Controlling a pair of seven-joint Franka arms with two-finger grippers.
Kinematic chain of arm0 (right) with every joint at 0, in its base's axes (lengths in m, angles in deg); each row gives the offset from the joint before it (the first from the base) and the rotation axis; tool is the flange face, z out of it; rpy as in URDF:
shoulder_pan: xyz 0 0 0.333 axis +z
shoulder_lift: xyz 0 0 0 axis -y
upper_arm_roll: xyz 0 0 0.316 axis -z
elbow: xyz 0.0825 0 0 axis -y
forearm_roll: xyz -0.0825 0 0.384 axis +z
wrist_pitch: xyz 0 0 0 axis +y
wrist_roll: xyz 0.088 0 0 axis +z
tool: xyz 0 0 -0.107 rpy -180 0 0
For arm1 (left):
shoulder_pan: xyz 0 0 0.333 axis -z
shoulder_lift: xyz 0 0 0 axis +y
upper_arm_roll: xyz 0 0 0.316 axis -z
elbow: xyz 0.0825 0 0 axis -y
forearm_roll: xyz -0.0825 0 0.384 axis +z
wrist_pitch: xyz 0 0 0 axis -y
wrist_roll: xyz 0.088 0 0 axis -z
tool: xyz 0 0 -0.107 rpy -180 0 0
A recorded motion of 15 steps. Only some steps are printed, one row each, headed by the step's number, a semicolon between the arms.
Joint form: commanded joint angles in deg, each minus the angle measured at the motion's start. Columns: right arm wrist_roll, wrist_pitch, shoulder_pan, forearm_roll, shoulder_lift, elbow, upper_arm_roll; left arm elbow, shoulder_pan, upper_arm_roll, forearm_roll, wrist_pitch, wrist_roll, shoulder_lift.
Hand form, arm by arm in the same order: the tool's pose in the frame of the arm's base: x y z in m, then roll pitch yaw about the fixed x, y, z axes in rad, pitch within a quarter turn. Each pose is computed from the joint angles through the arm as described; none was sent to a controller.
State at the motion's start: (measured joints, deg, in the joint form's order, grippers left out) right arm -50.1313 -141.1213 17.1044 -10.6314 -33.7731 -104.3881 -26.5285; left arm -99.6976 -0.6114 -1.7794 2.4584 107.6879 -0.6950 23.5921
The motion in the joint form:
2: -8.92 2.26 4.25 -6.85 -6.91 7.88 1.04; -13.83 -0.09 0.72 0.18 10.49 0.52 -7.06
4: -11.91 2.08 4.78 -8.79 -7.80 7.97 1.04; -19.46 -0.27 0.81 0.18 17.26 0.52 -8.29
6: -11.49 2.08 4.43 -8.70 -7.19 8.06 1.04; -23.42 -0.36 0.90 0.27 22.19 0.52 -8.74
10: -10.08 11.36 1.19 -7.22 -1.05 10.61 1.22; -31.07 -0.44 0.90 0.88 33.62 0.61 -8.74
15: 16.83 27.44 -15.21 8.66 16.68 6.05 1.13; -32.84 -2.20 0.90 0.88 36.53 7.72 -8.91
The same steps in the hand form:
2: 0.4976 0.4755 0.2273 -3.0106 -0.0069 -0.1032; 0.5798 0.0200 0.3057 -3.0996 0.2077 0.0120
4: 0.4924 0.4797 0.2184 -3.0247 -0.0117 -0.1234; 0.5636 0.0198 0.2859 -3.1032 0.1664 0.0088
6: 0.4969 0.4773 0.2258 -3.0181 -0.0218 -0.1238; 0.5509 0.0190 0.2690 -3.1050 0.1417 0.0046
10: 0.5342 0.4415 0.2972 -3.0689 -0.0511 -0.1819; 0.5251 0.0177 0.2337 -3.1046 0.0761 -0.0106
15: 0.5767 0.2693 0.4272 -3.0631 0.0534 -0.1060; 0.5184 0.0331 0.2281 -3.1129 0.0572 -0.1059

